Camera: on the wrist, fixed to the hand. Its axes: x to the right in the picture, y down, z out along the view.
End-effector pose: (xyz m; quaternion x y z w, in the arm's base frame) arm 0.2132 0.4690 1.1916 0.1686 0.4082 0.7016 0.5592
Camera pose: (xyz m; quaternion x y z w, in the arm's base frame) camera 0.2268 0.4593 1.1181 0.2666 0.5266 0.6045 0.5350
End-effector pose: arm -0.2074 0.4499 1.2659 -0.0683 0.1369 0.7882 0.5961
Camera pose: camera -0.1487 0.4572 1.2192 0.0458 0.2712 0.7404 0.6133
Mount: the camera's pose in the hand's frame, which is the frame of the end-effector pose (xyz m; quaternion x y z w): 0.0029 -0.0644 -0.0391 0.1816 -0.0090 -0.0173 0.9832
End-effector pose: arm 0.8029 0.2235 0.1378 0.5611 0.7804 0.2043 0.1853
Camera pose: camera 0.7302 0.2035 0.1368 0.5737 0.8124 0.0509 0.0909
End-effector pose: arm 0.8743 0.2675 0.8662 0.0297 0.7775 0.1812 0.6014
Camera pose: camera 0.8476 0.1986 0.8513 0.1266 0.7925 0.0263 0.5961
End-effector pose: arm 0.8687 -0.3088 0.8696 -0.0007 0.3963 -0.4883 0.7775
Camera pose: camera 0.7963 -0.3296 0.8660 0.1293 0.2940 -0.5655 0.7597
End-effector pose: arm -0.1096 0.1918 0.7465 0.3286 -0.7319 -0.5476 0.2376
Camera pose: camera -0.0697 0.1525 0.6960 0.3740 -0.8155 -0.4126 0.1579
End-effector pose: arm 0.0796 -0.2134 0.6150 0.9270 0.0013 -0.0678 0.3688
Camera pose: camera 0.0840 -0.1399 0.5987 0.9778 0.0017 -0.0816 0.1931
